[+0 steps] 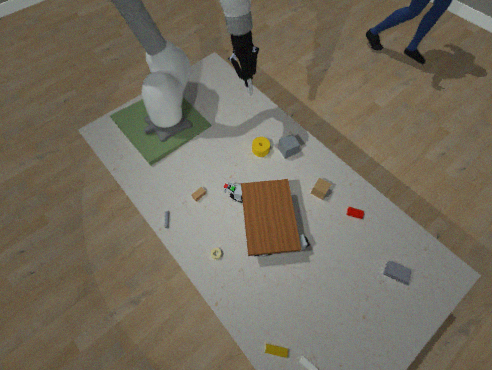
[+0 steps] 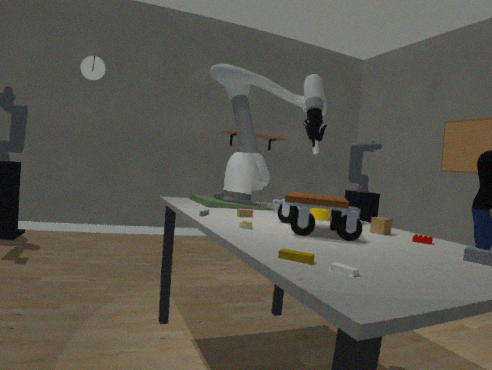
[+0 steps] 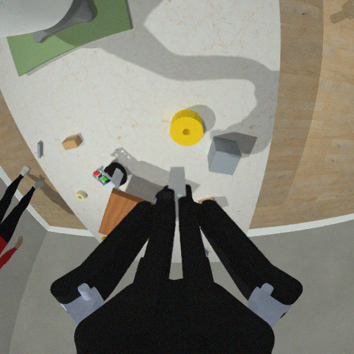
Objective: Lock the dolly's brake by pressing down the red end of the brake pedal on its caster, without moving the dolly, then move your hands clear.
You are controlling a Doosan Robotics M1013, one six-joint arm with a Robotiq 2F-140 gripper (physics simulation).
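Places are measured from the arm's base along level axes (x ahead, y left, z up), in millimetres.
Where they show: gripper, fingertip midpoint: (image 1: 250, 93) (image 2: 316, 153); arm's base, origin of the base link: (image 1: 168, 123) (image 2: 235, 202).
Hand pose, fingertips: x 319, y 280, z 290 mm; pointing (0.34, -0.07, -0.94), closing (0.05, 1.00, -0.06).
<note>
Each offset is from my fingertips to the top centre of the thing. "pt": to the spot under its first point.
The dolly (image 1: 271, 216) (image 2: 316, 200) (image 3: 120, 207) has a brown wooden top and black-wheeled casters and stands upright on the table. The brake pedal sticks out from the caster at the dolly's corner nearest the robot base. Its red end @(pt dx +187, dy -274, dz -219 mm) (image 1: 226, 186) (image 3: 97, 173) is the outer one, and its green end @(pt dx +210, dy -259, dz -221 mm) (image 1: 232, 188) (image 3: 104, 178) is nearer the caster wheel (image 3: 116, 173). The pedal's tilt is too small to tell. My gripper (image 1: 249, 89) (image 2: 315, 149) (image 3: 177, 177) is shut and empty, pointing down. It hangs high above the table, well apart from the dolly and the pedal.
A yellow disc @(dx +87, dy +1, dz -261 mm) (image 1: 260, 146) (image 3: 186, 128) and a grey block @(dx +173, dy +103, dz -236 mm) (image 1: 289, 146) (image 3: 224, 155) stand between the dolly and the table's far edge. A wooden cube @(dx +431, dy +69, dz -248 mm) (image 1: 321, 188) (image 2: 381, 225) is beside the dolly. A small wooden block @(dx +110, dy -378, dz -279 mm) (image 1: 199, 194) (image 3: 71, 142) lies near the pedal.
</note>
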